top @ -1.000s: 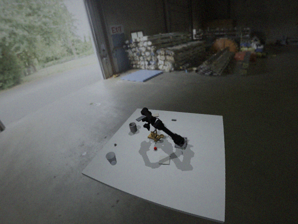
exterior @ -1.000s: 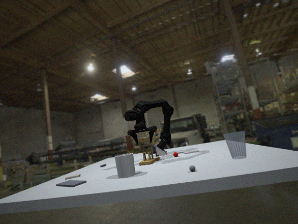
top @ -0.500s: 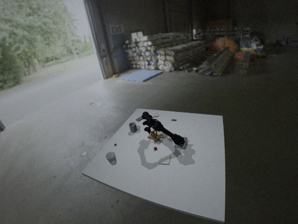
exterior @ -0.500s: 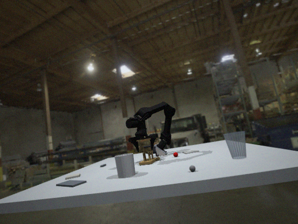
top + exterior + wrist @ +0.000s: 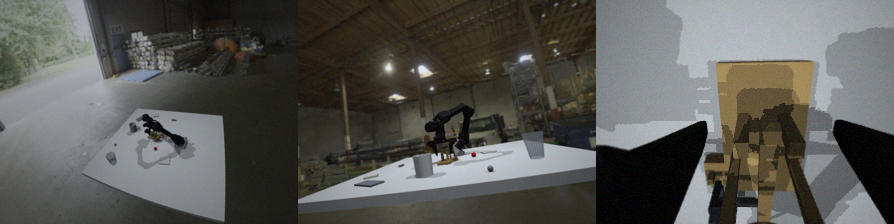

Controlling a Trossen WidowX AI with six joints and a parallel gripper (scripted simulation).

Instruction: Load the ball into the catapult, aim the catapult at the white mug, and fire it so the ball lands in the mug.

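Right now the red ball is 190 mm to the left of my gripper tip, 90 mm behind it and 40 mm below it. From my gripper tip the other things lie so: small wooden catapult (60 mm behind, 40 mm to the left); then pale flat tile (320 mm to the left, 210 mm behind, 50 mm below); then grey-white cylindrical mug (270 mm ahead, 80 mm to the right, 20 mm below).
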